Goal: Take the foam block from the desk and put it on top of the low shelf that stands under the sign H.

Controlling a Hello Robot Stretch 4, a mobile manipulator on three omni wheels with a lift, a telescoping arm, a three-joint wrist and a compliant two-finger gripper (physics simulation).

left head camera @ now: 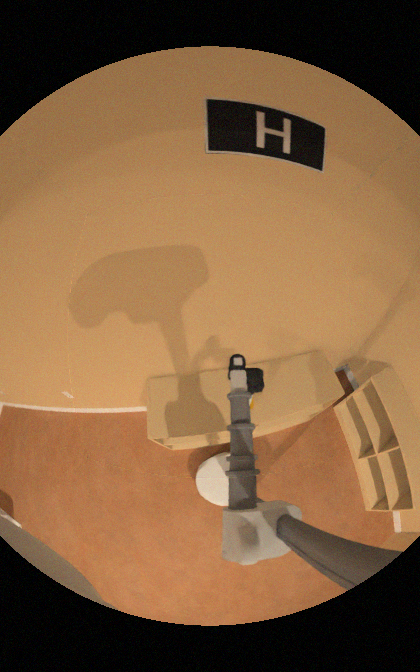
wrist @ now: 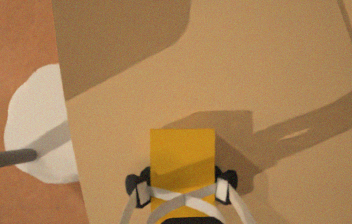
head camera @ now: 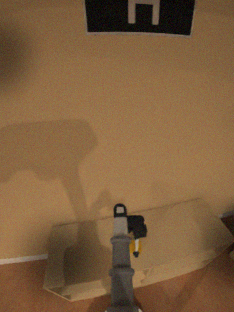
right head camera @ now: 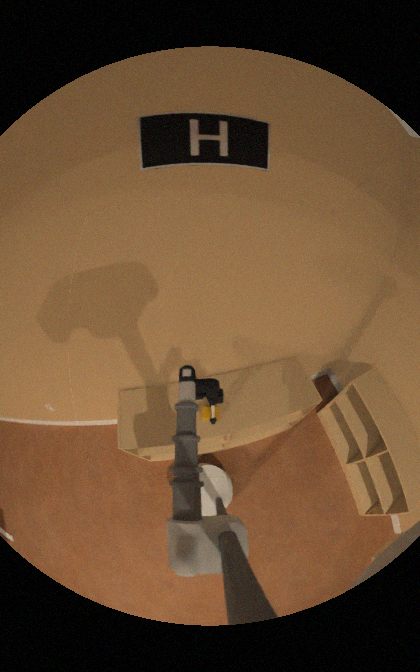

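Seen in the pictures: gripper, fingertip midpoint: (wrist: 179, 178) (head camera: 135, 248); robot's base, link origin: (left head camera: 224, 477).
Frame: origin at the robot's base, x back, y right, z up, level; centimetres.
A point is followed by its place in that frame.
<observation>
The yellow foam block (head camera: 133, 248) @[x -41.9, y 7.3, z 62.8 cm] (left head camera: 252, 403) @[x -41.8, y 11.9, z 62.8 cm] (right head camera: 206, 414) (wrist: 182, 150) @[x -43.9, y 5.1, z 62.8 cm] is between the two fingertips of my gripper (wrist: 179, 178) @[x -43.2, y 8.8, z 58.2 cm] (right head camera: 213, 421), which is shut on it. In the wrist view the block points forward from the fingers, above the tan top of the low shelf (head camera: 180, 235) @[x -50.0, y 39.9, z 58.2 cm] (left head camera: 295, 385) @[x -53.0, y 40.9, z 58.2 cm] (right head camera: 270, 392) (wrist: 115, 125) @[x -36.0, y 2.4, z 58.2 cm]. Its shadow falls on that top close by; the exact gap below it cannot be told. The black sign H (head camera: 107, 20) @[x -69.3, y -2.4, z 166.2 cm] (left head camera: 235, 130) @[x -69.5, y -1.4, z 170.2 cm] (right head camera: 165, 142) is on the wall above the shelf. The arm hides part of the shelf. The desk cannot be made out.
A white round object (left head camera: 210, 480) @[x 0.8, y -10.0, z 18.6 cm] (right head camera: 225, 482) (wrist: 37, 125) @[x 5.2, y 0.2, z 18.7 cm] is by the shelf's front edge. A second tan shelf unit (left head camera: 400, 405) @[x -22.0, y 135.4, z 58.3 cm] (right head camera: 385, 410) with open compartments stands at the right. A dark brown object (left head camera: 345, 377) (right head camera: 325, 387) is between the two shelves.
</observation>
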